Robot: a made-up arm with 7 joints.
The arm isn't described. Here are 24 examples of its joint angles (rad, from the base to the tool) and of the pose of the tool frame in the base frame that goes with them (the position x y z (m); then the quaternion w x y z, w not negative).
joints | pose
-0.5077 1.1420 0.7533 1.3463 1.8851 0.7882 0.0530 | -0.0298 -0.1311 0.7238 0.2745 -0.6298 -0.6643 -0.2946
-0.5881 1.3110 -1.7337 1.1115 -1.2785 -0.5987 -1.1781 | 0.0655 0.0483 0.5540 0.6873 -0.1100 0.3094 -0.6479
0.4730 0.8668 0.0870 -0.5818 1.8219 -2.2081 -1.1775 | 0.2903 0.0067 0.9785 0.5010 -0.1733 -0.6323 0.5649
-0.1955 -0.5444 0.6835 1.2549 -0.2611 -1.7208 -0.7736 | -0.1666 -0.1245 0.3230 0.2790 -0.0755 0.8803 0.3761
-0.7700 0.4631 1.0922 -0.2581 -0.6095 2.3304 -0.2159 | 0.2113 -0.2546 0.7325 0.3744 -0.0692 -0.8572 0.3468
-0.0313 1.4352 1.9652 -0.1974 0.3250 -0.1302 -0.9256 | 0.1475 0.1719 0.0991 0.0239 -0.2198 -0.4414 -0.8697
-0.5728 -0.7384 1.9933 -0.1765 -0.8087 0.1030 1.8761 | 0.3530 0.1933 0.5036 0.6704 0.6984 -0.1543 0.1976
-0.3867 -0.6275 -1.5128 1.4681 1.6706 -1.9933 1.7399 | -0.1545 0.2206 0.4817 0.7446 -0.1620 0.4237 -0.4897
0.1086 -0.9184 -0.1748 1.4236 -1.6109 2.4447 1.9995 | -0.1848 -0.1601 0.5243 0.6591 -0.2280 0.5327 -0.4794
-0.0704 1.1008 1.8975 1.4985 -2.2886 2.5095 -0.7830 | 0.3744 -0.1275 0.4928 0.8989 -0.0497 -0.4354 -0.0065
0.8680 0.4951 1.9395 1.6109 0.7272 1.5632 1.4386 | 0.3945 -0.0625 0.7272 0.3038 -0.2359 0.8941 -0.2293
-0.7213 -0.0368 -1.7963 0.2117 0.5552 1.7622 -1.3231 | -0.0391 0.3153 0.6066 0.5485 -0.5826 0.0918 -0.5927
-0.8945 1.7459 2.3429 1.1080 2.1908 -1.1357 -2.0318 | 0.1962 -0.0255 -0.0481 0.6700 0.6926 0.2656 0.0288
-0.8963 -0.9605 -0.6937 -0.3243 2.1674 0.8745 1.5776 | -0.2116 0.4007 0.0016 0.2145 0.5642 -0.4251 -0.6745
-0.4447 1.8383 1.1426 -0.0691 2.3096 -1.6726 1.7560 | 0.3804 -0.0939 0.1406 0.1657 -0.5642 0.3493 0.7295
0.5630 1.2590 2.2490 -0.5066 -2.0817 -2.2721 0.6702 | 0.2432 0.2424 0.1378 0.4011 0.1163 0.8970 0.1449
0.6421 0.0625 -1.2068 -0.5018 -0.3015 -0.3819 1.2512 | -0.2108 -0.2529 0.4234 0.4831 0.2378 -0.6272 -0.5628
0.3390 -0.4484 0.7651 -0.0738 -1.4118 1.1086 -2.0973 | -0.0311 -0.0261 0.8230 0.3376 -0.5643 -0.7407 -0.1377
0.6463 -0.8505 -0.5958 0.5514 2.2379 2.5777 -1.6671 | -0.0609 -0.1343 0.4702 0.4657 -0.0511 -0.5855 0.6616
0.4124 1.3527 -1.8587 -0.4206 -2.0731 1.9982 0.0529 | -0.0303 0.5193 0.6091 0.4073 0.4280 0.1435 -0.7940
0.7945 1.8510 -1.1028 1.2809 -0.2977 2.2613 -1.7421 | 0.1839 0.4527 0.5305 0.4460 -0.8001 -0.0751 0.3942
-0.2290 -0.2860 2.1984 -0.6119 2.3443 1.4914 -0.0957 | 0.4309 0.1351 0.5957 0.4328 -0.3115 0.5070 0.6772
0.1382 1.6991 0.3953 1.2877 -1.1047 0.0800 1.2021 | 0.0580 0.1150 0.5646 0.5202 0.1074 0.2991 -0.7927
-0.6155 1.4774 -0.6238 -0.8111 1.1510 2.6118 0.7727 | 0.2616 -0.2450 0.7613 0.9926 0.0447 -0.0793 -0.0800
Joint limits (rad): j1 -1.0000..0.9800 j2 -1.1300..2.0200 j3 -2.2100..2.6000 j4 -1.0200..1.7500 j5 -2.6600..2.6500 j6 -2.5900..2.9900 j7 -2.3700..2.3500
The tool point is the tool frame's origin. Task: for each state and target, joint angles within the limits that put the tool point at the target. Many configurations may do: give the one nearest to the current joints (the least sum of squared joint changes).
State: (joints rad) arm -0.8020 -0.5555 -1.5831 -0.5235 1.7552 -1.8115 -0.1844
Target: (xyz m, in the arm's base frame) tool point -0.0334 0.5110 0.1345
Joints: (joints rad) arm -0.8675 -0.8952 -1.7643 0.0834 1.7059 -1.8597 -0.1312
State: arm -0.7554 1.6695 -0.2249 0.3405 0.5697 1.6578 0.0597
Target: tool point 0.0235 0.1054 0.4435
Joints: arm -0.9290 1.1568 -0.2357 0.8931 0.3176 1.6241 0.8344
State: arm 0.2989 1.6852 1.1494 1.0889 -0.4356 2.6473 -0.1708
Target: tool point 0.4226 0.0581 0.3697
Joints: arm 0.5827 1.5063 1.0526 1.1312 -0.4279 2.6381 -0.2136
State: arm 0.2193 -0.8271 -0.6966 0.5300 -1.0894 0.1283 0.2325
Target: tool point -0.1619 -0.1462 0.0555
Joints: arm 0.1171 -1.1300 -1.3064 0.0922 -1.1982 0.1180 0.2064
